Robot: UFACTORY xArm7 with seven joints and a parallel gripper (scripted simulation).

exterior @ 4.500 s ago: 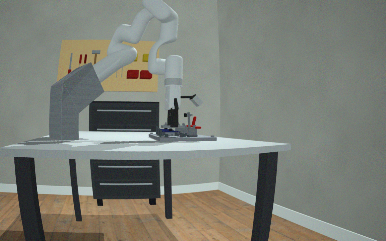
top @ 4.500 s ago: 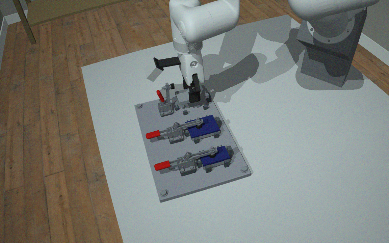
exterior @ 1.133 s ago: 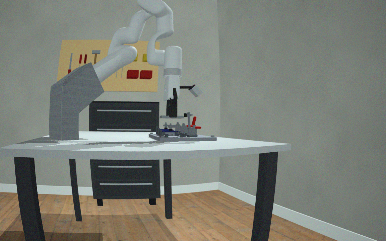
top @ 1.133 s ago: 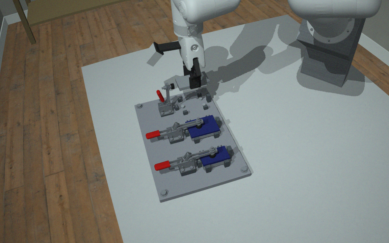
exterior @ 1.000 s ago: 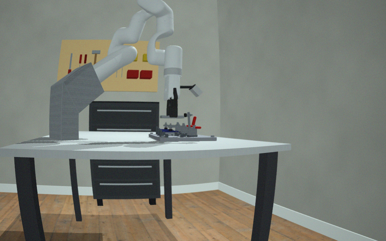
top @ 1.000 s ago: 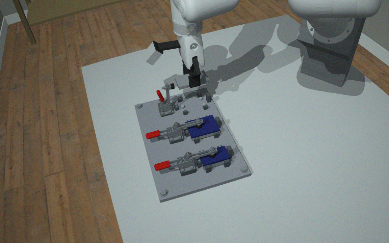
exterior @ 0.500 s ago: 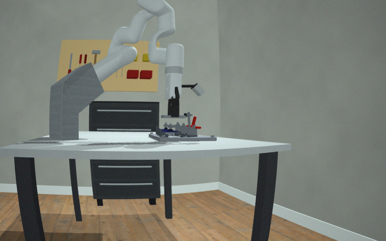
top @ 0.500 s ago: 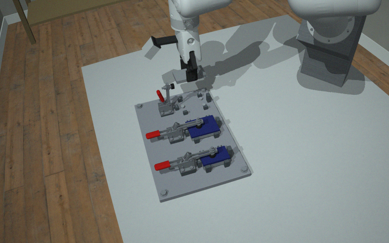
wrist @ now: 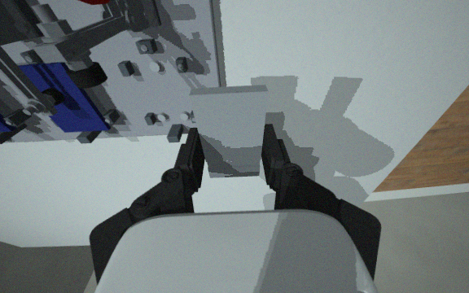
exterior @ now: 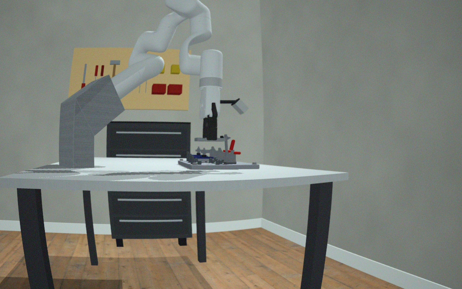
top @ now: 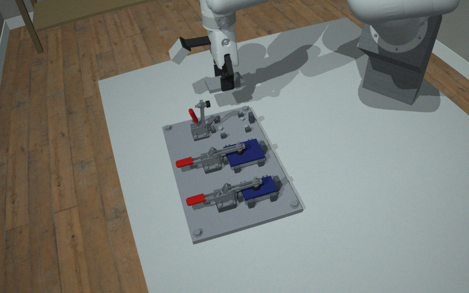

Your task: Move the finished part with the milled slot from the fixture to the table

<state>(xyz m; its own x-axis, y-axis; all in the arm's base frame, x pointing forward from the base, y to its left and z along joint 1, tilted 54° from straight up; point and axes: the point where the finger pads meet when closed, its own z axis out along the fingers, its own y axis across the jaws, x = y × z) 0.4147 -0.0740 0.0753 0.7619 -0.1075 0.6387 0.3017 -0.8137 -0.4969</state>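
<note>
Now: the toggle clamp 10 cm to the left of my hand, 6 cm below it and 5 cm ahead of it. Also, from my hand: grey finished part: 1 cm below, 1 cm behind; then grey fixture plate: 20 cm to the left, 11 cm below, 1 cm behind.
</note>
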